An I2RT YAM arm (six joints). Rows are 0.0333 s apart.
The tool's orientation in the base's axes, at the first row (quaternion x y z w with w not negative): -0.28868 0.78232 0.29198 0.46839
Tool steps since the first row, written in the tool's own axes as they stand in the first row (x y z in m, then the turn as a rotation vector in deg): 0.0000 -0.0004 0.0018 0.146 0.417 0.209; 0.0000 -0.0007 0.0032 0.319 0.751 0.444; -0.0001 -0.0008 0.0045 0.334 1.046 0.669; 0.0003 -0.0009 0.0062 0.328 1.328 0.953; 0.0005 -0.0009 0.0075 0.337 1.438 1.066; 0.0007 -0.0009 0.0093 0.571 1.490 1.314; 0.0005 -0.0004 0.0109 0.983 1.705 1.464; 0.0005 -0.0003 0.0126 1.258 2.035 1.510; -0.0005 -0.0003 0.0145 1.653 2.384 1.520; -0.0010 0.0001 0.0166 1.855 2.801 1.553; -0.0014 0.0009 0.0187 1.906 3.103 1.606; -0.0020 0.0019 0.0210 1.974 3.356 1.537
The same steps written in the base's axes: 0.0013 0.0010 -0.0008 -0.242 0.402 -0.136; 0.0023 0.0019 -0.0014 -0.420 0.764 -0.321; 0.0032 0.0028 -0.0018 -0.513 1.120 -0.367; 0.0040 0.0039 -0.0029 -0.555 1.515 -0.420; 0.0047 0.0048 -0.0035 -0.574 1.668 -0.452; 0.0056 0.0060 -0.0044 -0.564 1.842 -0.750; 0.0062 0.0076 -0.0048 -0.798 2.020 -1.140; 0.0071 0.0089 -0.0054 -1.120 2.223 -1.345; 0.0086 0.0104 -0.0053 -1.523 2.391 -1.640; 0.0097 0.0123 -0.0056 -1.887 2.656 -1.757; 0.0105 0.0144 -0.0059 -2.096 2.885 -1.767; 0.0113 0.0169 -0.0060 -2.345 2.991 -1.754
